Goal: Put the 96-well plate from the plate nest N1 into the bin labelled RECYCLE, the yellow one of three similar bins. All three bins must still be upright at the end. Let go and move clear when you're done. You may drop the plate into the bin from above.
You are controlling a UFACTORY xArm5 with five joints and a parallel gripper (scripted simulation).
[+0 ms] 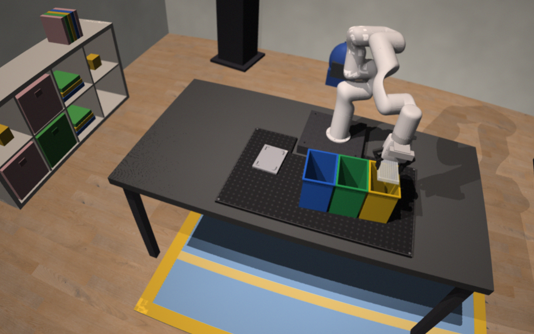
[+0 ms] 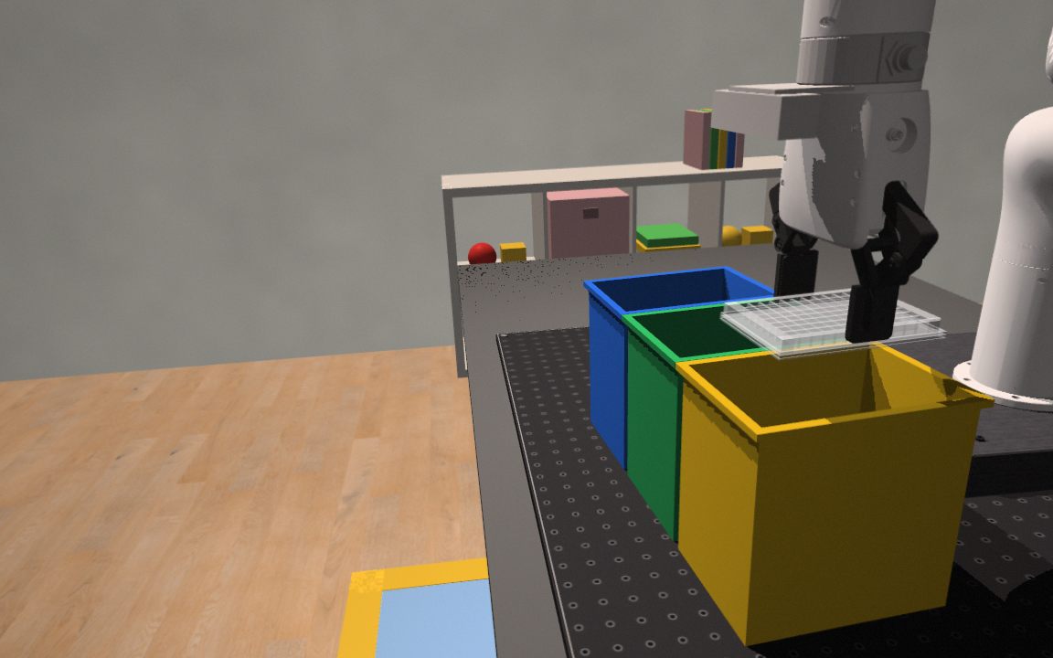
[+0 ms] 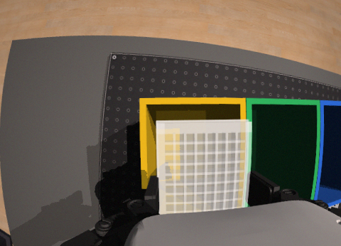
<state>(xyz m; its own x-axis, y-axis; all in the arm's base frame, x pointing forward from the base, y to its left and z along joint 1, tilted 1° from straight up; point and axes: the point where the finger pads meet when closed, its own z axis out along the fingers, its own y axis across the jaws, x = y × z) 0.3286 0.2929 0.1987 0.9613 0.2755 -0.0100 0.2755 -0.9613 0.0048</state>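
My gripper is now 150 mm above the yellow bin. Round my hand: blue bin: 70 mm ahead, 250 mm to the right, 150 mm below; green bin: 40 mm ahead, 130 mm to the right, 150 mm below; white 96-well plate: 10 mm below.
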